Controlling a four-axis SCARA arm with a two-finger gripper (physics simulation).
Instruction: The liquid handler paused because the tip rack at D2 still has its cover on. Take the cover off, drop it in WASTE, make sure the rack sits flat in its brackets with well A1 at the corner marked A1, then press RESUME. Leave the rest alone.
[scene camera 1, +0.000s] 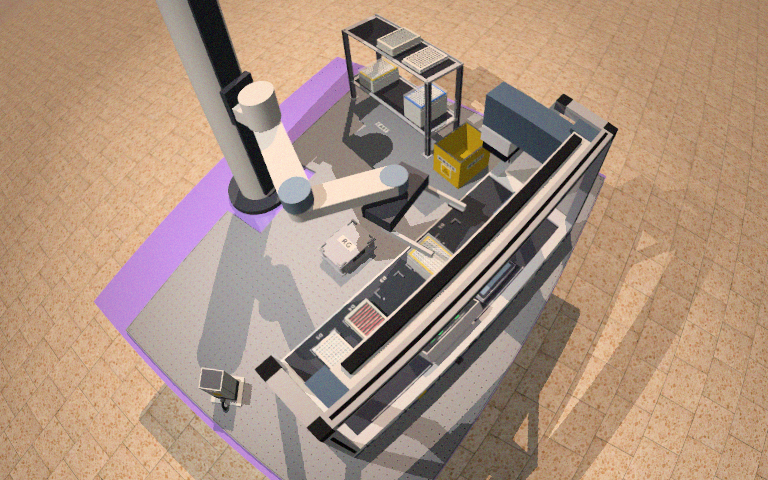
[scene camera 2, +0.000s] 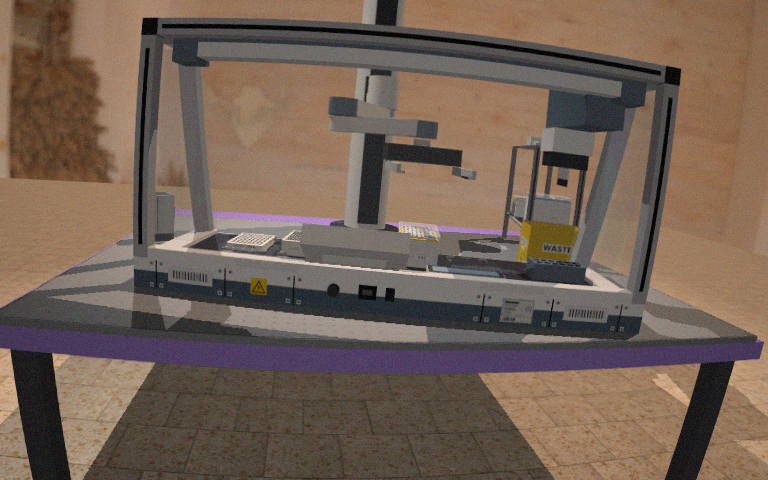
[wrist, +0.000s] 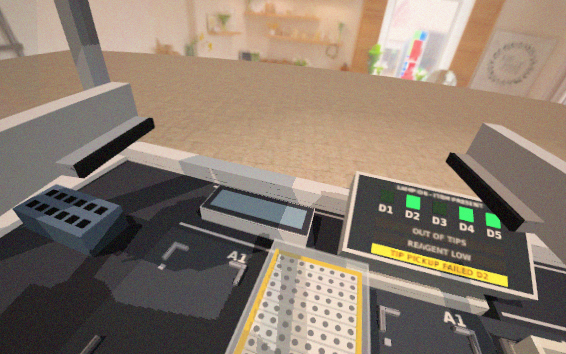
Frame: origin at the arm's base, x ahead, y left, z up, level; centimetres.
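Seen in the pictures: gripper, between the fingertips: (scene camera 1: 449, 230) (scene camera 2: 437, 171) (wrist: 301, 121); arm's base, origin of its link: (scene camera 1: 260, 186).
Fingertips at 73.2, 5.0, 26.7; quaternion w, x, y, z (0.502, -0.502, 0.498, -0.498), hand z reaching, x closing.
Note:
Pixels of each thing's top centre, then the offset from my fingertips to it, as dx, dy, dz. "spot": a spot on its surface instead.
- tip rack, centre of its top: (wrist: 307, 319) (scene camera 1: 434, 256) -2.7, -2.1, -12.6
- yellow WASTE bin, centre of its top: (scene camera 2: 554, 225) (scene camera 1: 463, 141) -16.8, +39.2, -11.9
- status screen, a spot on its surface: (wrist: 435, 257) spot: +6.1, -16.0, -15.1
- red-striped reservoir, centre of its top: (scene camera 2: 305, 236) (scene camera 1: 371, 322) -7.1, -26.6, -17.1
- RG box, centre of its top: (scene camera 1: 346, 242) -29.1, -9.0, -19.9
- shelf rack, a spot on its surface: (scene camera 1: 427, 124) spot: -29.2, +36.6, -8.8
The tip rack (scene camera 1: 421, 261) (scene camera 2: 420, 253) (wrist: 310, 310) with a yellow border stands at D2. Its clear cover (wrist: 366, 300) (scene camera 2: 419, 228) is over it. Whether the rack sits flat and where its well A1 lies cannot be told. My gripper (scene camera 1: 448, 230) (scene camera 2: 433, 170) (wrist: 301, 121) is open and empty, high above the deck around D2, its fingers wide apart. The yellow WASTE bin (scene camera 1: 461, 168) (scene camera 2: 532, 242) stands behind the D1 end. The status screen (wrist: 435, 257) reads "TIP PICKUP FAILED D2", with D2, D4 and D5 lit. A RESUME label cannot be made out.
The gantry beam (scene camera 1: 464, 250) crosses above the deck. The blue-grey head (scene camera 1: 526, 118) (scene camera 2: 583, 113) hangs near the bin. A blue block (scene camera 2: 557, 271) (wrist: 70, 215) stands beyond D1. A red-striped reservoir (scene camera 1: 366, 318), a white plate (scene camera 1: 333, 348) (scene camera 2: 250, 242), the RG box (scene camera 1: 346, 244) and a shelf rack (scene camera 1: 427, 124) stand around.

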